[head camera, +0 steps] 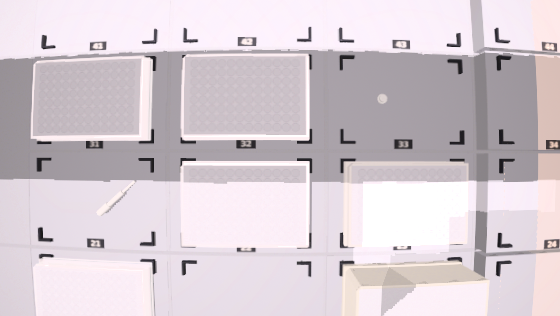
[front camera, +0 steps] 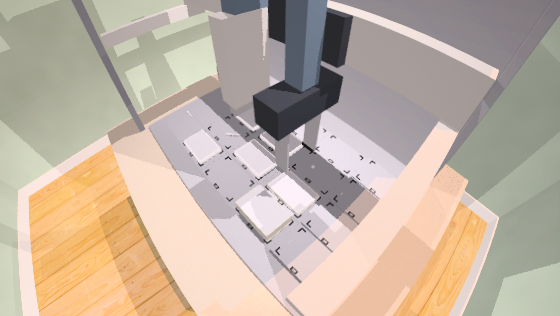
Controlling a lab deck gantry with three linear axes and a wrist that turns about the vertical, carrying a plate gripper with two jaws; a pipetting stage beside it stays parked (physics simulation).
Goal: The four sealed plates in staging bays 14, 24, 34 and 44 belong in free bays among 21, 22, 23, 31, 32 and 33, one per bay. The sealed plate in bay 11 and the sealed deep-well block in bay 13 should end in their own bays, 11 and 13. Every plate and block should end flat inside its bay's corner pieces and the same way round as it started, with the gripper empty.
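My gripper is open and empty, its two jaws apart above the deck near bay 32. Sealed plates lie flat within the corner pieces: in bay 31 a plate, in bay 32 a plate, in bay 22 a plate, in bay 23 a plate. The bay 11 plate and the taller deep-well block in bay 13 sit in their bays. No plate shows in the staging bays in the front view. The jaws do not show in the head view.
A thin pen-like object lies in bay 21. A small round disc lies in bay 33. Another thin stick lies near the deck's far left edge. The pipetting stage stands beside the gripper. Pale walls border the deck.
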